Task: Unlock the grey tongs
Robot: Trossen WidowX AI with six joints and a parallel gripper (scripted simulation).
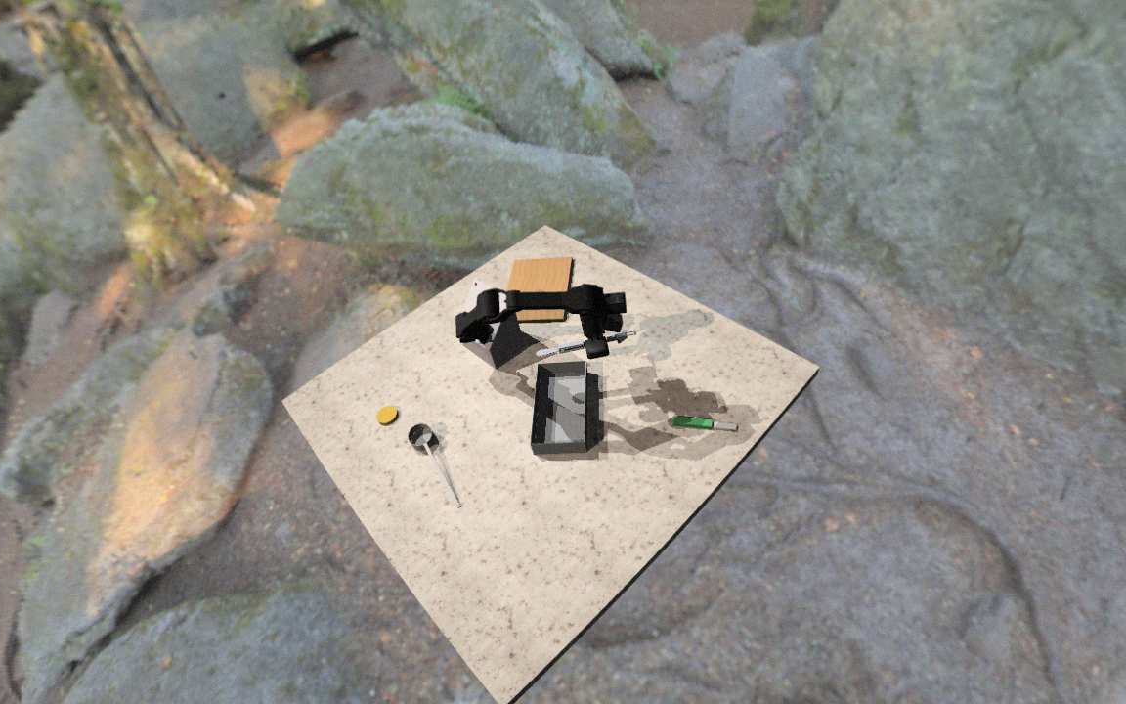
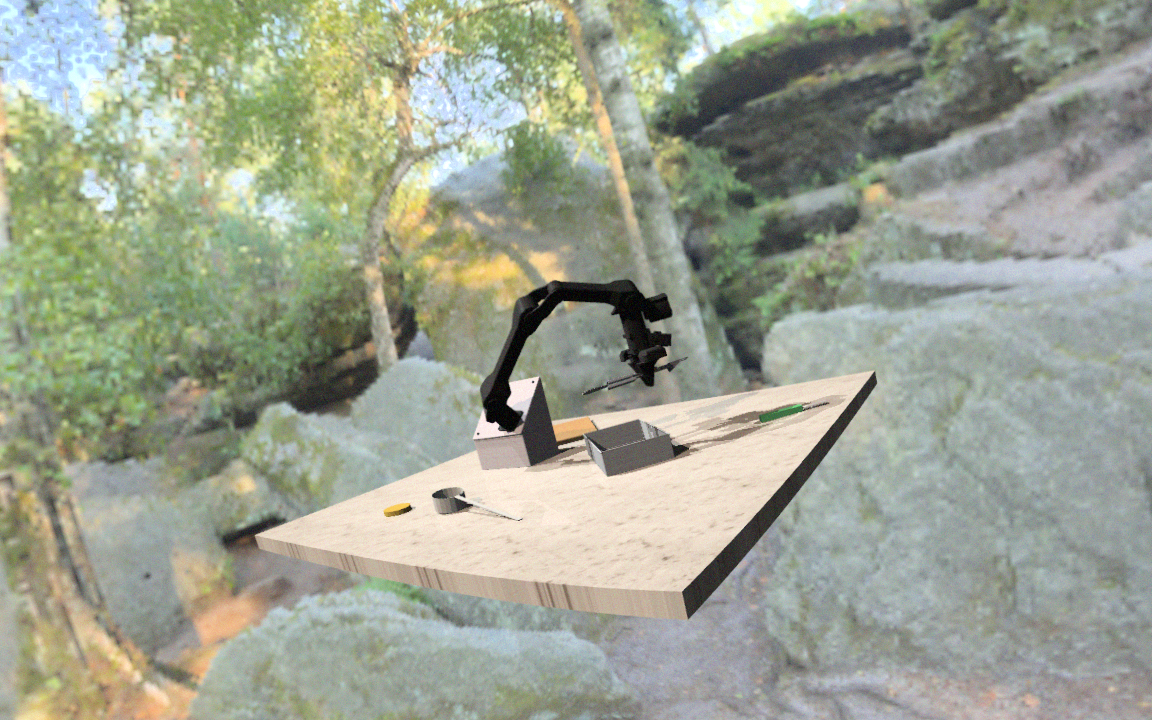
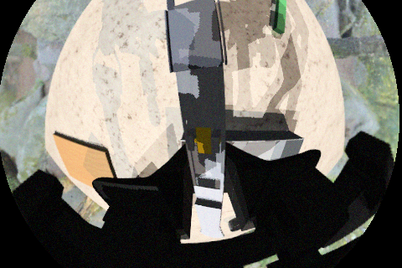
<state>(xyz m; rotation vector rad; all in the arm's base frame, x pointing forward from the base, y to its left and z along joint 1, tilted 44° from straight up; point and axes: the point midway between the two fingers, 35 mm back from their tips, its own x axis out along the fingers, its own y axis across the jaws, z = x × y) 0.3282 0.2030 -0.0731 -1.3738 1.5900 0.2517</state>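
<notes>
The small yellow part is 1 cm ahead of my gripper tip, 2 cm to the left of it and 4 cm above it. The rest, counted from my gripper tip: green-handled tool (35 cm ahead, 10 cm to the left, 13 cm below); then roasting tin (1 cm ahead, 17 cm to the right, 11 cm below); then wooden board (51 cm behind, 12 cm to the left, 13 cm below).
</notes>
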